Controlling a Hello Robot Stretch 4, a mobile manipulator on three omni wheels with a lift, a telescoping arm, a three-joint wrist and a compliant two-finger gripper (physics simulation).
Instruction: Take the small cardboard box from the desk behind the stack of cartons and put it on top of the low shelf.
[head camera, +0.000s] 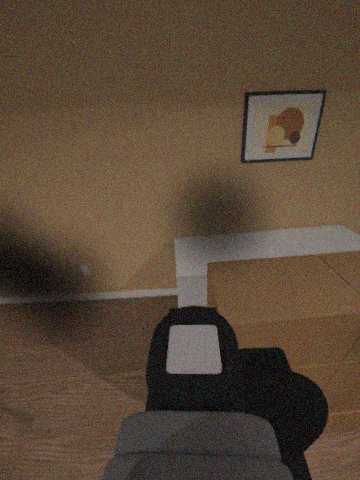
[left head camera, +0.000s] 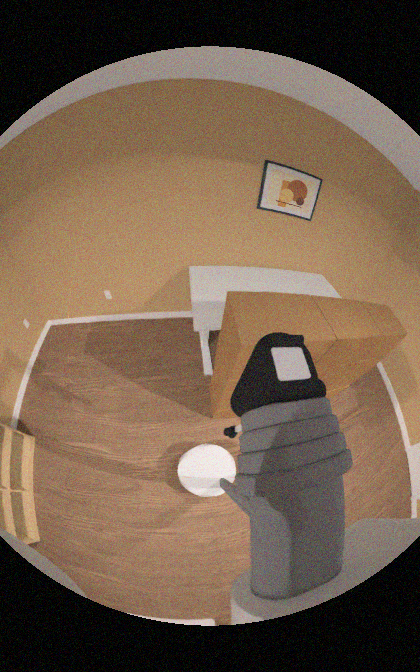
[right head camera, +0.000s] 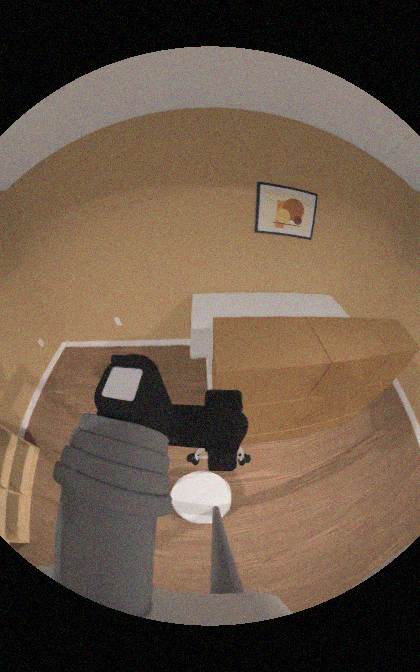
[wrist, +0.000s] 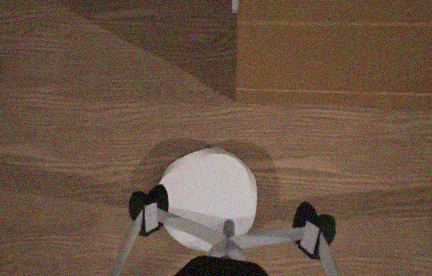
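Seen in the pictures: gripper, between the fingertips: (wrist: 229, 209); robot's base, origin of its link: (wrist: 210, 193).
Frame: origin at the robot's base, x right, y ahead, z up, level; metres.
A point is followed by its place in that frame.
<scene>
My gripper (right head camera: 218, 458) (wrist: 229, 209) @(x 0.088, y 0.172, z 0.990 m) is open, its fingertips wide apart with nothing between them. It hangs in front of the stack of cartons; in the left head view one fingertip shows. The brown stack of cartons (head camera: 280, 295) @(x 0.268, y 0.544, z 1.052 m) (left head camera: 280, 315) (right head camera: 270, 345) (wrist: 340, 57) @(x 0.297, y 0.451, z 0.625 m) stands in front of the white desk (head camera: 260, 245) @(x 0.520, y 1.409, z 0.693 m) (left head camera: 210, 285) (right head camera: 240, 304), hiding much of it. The small cardboard box does not show in these views. A light wooden unit (left head camera: 29, 500) (right head camera: 25, 500) with openings, apparently the low shelf, stands at the far left and is partly cut off.
A white round body (left head camera: 206, 460) (right head camera: 201, 487) (wrist: 215, 185) @(x 0.030, y 0.066, z 0.187 m) is low down below the gripper. My grey arm (head camera: 195, 435) @(x 0.002, y 0.124, z 1.413 m) (left head camera: 295, 450) (right head camera: 110, 480) reaches forward left of the cartons' middle. A framed picture (head camera: 282, 125) @(x 0.653, y 1.666, z 1.510 m) (left head camera: 290, 190) (right head camera: 286, 211) hangs on the wall behind the desk.
</scene>
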